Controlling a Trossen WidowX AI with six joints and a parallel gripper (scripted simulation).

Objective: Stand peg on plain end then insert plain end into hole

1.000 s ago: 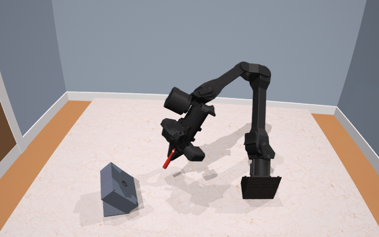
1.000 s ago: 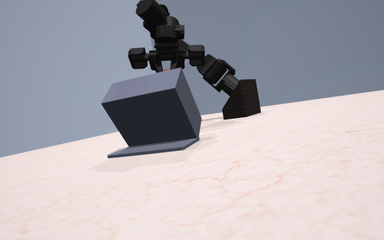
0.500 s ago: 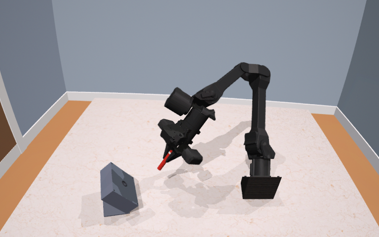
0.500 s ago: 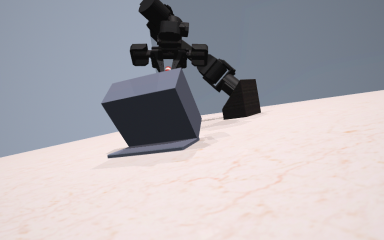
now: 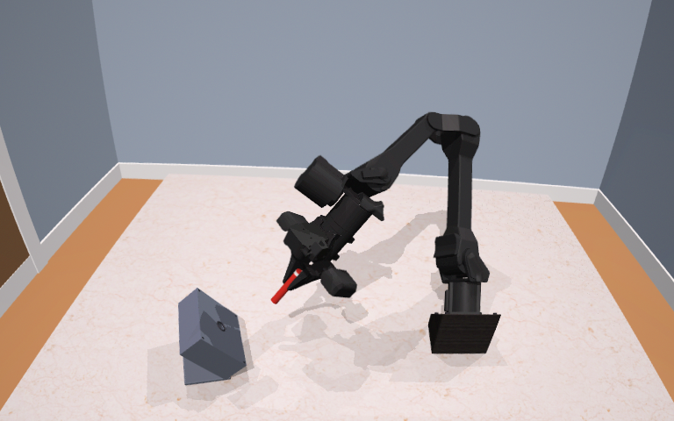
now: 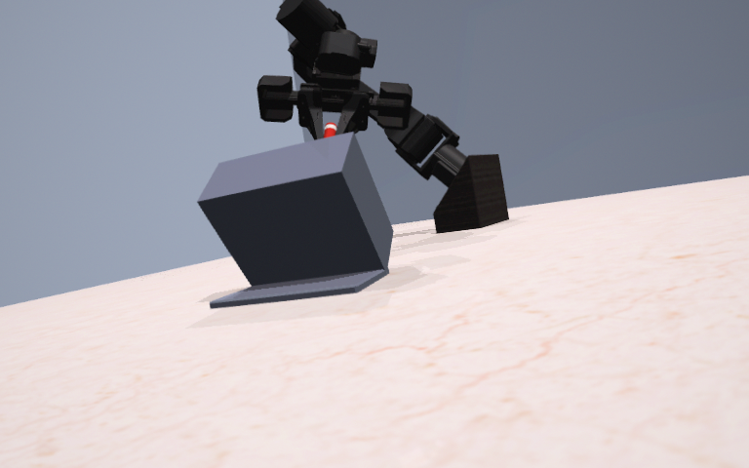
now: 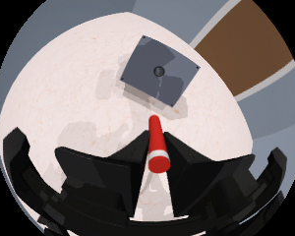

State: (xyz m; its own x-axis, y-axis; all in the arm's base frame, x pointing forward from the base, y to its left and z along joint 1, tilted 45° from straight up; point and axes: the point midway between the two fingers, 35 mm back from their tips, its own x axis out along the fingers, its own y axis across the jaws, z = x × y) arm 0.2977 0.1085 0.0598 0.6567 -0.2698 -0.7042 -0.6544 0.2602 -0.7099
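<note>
Right now my gripper tip is 120 mm short of the grey sloped panel, 90 mm to the right of it and 70 mm above it. Also, from my gripper tip: red peg 10 mm behind, 10 mm to the right, 10 mm above; then grey foot plate 140 mm ahead, 100 mm to the left, 130 mm below.
</note>
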